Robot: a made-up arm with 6 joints.
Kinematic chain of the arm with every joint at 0, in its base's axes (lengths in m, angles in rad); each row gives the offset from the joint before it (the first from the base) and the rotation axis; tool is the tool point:
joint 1: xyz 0 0 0.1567 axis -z
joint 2: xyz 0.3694 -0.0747 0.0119 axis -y
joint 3: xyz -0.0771 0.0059 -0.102 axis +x
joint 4: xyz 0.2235 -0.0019 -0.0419 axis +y
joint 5: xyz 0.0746 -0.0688 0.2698 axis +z
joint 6: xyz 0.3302 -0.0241 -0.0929 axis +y
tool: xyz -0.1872 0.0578 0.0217
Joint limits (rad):
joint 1: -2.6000..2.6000
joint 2: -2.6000..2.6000
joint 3: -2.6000..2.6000
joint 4: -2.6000..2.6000
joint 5: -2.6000..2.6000
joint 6: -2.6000..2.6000
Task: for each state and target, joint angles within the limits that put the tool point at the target. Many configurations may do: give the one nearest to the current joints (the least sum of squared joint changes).
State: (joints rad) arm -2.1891 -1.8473 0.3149 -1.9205 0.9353 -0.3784
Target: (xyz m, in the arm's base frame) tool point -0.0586 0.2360 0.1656
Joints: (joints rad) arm -1.7394 -1.5610 0.1133 -2.1229 1.3025 -0.4259
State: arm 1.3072 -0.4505 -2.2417 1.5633 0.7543 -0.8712
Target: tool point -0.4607 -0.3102 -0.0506
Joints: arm 1.9119 -0.6277 -1.9125 1.4605 0.8353 -1.0708
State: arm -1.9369 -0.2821 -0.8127 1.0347 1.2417 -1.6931
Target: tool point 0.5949 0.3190 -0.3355
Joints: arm -0.9990 -0.2282 -1.1376 1.0852 0.6381 -2.1090
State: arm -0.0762 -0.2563 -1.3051 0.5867 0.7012 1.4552
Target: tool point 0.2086 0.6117 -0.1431
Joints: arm -0.7269 -0.4733 -1.1941 -0.0318 1.1218 1.3516
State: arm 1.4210 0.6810 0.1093 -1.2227 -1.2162 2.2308
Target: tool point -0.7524 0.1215 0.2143
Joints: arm 2.2365 0.6795 0.3381 -1.0612 -1.2368 2.4251
